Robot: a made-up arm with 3 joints. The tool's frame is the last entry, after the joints.
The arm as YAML. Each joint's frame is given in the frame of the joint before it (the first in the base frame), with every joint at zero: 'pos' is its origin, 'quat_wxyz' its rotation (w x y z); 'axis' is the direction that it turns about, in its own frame. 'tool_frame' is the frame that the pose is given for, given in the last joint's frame.
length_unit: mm
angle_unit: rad
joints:
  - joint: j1
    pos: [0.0, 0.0, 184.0]
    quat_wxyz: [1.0, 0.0, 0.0, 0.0]
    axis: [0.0, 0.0, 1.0]
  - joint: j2
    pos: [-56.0, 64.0, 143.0]
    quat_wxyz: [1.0, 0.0, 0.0, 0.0]
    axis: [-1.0, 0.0, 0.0]
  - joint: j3
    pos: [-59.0, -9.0, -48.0]
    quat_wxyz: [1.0, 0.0, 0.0, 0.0]
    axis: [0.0, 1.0, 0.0]
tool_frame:
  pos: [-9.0, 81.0, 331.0]
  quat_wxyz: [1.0, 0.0, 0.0, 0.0]
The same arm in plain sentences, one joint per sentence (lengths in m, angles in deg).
The arm has three revolute joints in a row. What follows holds with every joint at zero, and every direction is one of the base frame's. Joint 1 sits 0.184 m along +z from the base frame's origin and turns about +z. Joint 2 sits 0.056 m along -x and 0.064 m along +y and 0.143 m along +z from joint 1 and turns about -x. Joint 3 sits 0.059 m along -x and 0.009 m along -y and 0.048 m along -z from joint 2 and turns about +y. The tool frame, which is the frame that the pose is given for, sits 0.009 m along -x and 0.081 m along +y and 0.331 m along +z from joint 3; its axes are parallel to the base frame's.
